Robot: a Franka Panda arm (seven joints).
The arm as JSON. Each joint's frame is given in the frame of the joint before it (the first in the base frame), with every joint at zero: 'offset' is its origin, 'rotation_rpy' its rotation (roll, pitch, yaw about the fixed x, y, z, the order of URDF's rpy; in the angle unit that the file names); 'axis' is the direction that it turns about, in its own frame. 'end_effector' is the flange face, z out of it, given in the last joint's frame.
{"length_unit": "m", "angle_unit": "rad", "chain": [
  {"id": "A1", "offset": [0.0, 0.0, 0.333], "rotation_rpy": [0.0, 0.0, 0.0], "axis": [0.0, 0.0, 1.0]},
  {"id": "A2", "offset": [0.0, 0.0, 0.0], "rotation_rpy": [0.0, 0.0, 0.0], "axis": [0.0, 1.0, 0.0]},
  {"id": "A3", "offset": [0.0, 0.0, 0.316], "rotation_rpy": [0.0, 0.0, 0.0], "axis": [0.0, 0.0, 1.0]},
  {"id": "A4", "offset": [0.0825, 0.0, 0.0], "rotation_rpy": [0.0, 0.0, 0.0], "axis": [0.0, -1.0, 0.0]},
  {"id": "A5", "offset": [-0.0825, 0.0, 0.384], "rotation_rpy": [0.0, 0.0, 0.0], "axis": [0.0, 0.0, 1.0]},
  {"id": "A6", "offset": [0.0, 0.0, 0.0], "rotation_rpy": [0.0, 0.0, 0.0], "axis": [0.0, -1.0, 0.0]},
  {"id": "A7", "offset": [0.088, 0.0, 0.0], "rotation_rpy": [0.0, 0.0, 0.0], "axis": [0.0, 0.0, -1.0]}
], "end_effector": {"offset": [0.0, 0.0, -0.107], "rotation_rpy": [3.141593, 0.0, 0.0]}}
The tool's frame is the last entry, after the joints.
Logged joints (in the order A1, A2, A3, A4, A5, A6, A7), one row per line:
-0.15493, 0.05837, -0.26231, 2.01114, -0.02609, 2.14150, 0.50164
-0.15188, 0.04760, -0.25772, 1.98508, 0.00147, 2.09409, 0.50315
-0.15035, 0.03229, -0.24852, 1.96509, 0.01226, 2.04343, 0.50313
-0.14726, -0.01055, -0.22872, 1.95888, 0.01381, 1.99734, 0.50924
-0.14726, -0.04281, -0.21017, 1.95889, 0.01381, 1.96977, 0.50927
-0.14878, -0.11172, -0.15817, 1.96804, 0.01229, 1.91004, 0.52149
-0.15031, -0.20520, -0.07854, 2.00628, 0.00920, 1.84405, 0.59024
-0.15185, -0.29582, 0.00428, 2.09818, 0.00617, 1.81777, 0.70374
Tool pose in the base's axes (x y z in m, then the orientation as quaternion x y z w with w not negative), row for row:
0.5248, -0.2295, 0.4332, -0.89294, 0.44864, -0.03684, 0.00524
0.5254, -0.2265, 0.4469, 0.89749, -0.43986, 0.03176, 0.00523
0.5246, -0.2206, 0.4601, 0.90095, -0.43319, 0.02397, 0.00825
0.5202, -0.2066, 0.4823, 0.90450, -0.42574, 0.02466, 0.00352
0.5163, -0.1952, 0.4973, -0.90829, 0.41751, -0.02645, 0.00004
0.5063, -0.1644, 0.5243, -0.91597, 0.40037, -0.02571, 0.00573
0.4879, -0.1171, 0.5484, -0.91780, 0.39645, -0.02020, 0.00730
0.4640, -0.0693, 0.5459, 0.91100, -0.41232, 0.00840, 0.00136
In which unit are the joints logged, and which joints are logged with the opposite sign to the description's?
The joints are logged in radians. Opposite sign: A4, A5.
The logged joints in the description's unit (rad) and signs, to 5 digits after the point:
-0.15493, 0.05837, -0.26231, -2.01114, 0.02609, 2.14150, 0.50164
-0.15188, 0.04760, -0.25772, -1.98508, -0.00147, 2.09409, 0.50315
-0.15035, 0.03229, -0.24852, -1.96509, -0.01226, 2.04343, 0.50313
-0.14726, -0.01055, -0.22872, -1.95888, -0.01381, 1.99734, 0.50924
-0.14726, -0.04281, -0.21017, -1.95889, -0.01381, 1.96977, 0.50927
-0.14878, -0.11172, -0.15817, -1.96804, -0.01229, 1.91004, 0.52149
-0.15031, -0.20520, -0.07854, -2.00628, -0.00920, 1.84405, 0.59024
-0.15185, -0.29582, 0.00428, -2.09818, -0.00617, 1.81777, 0.70374

